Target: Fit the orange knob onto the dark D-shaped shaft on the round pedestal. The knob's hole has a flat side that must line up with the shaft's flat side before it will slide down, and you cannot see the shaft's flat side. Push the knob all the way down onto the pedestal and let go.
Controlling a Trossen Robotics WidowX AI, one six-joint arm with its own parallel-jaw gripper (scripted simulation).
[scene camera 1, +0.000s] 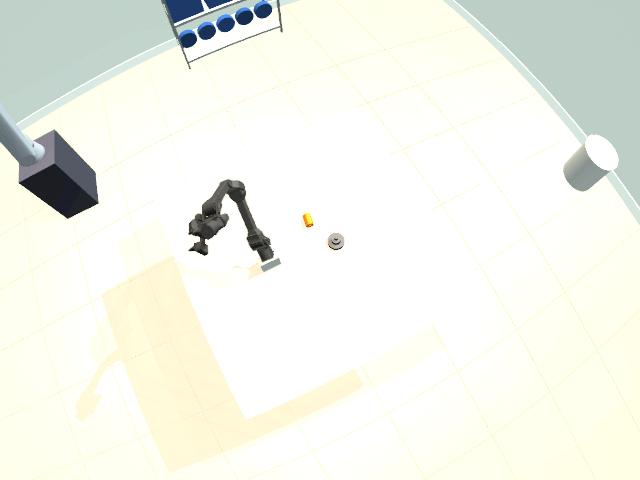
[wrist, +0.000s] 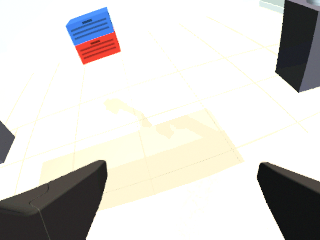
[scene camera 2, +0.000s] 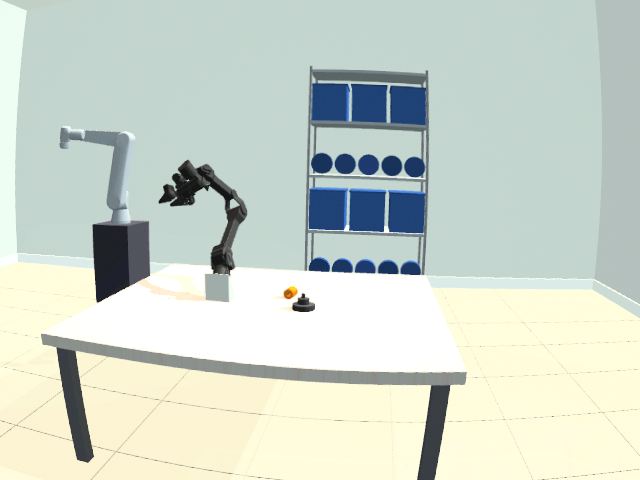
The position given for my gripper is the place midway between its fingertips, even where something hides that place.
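My gripper [scene camera 2: 164, 204] is open and holds nothing, and I see my gripper in the wrist view [wrist: 184, 170] as well.
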